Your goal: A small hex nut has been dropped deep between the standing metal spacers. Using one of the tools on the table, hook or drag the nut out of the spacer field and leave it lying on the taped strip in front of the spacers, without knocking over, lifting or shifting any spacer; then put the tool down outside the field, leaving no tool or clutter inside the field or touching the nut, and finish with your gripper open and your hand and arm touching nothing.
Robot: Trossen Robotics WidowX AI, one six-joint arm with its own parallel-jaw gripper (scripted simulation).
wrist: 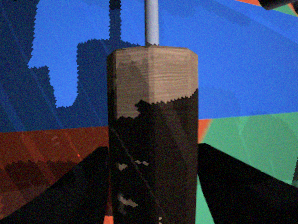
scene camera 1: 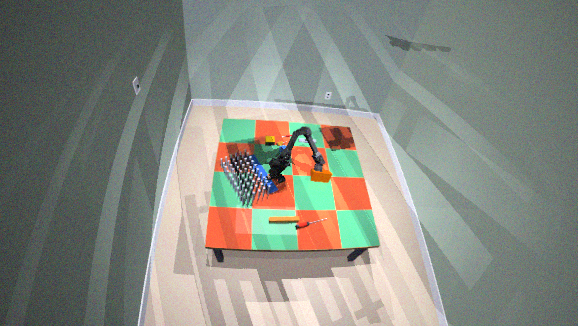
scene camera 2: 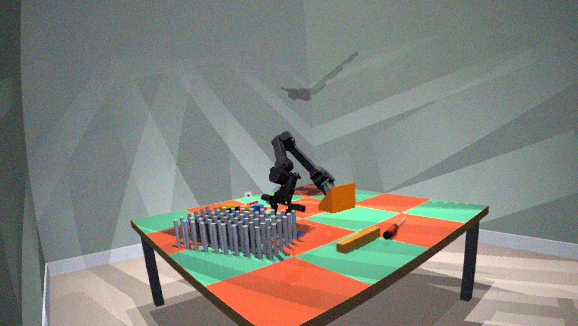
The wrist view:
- my gripper: 152, 154
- brown wooden handle: 152, 92, held by my gripper
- blue taped strip: 60, 60
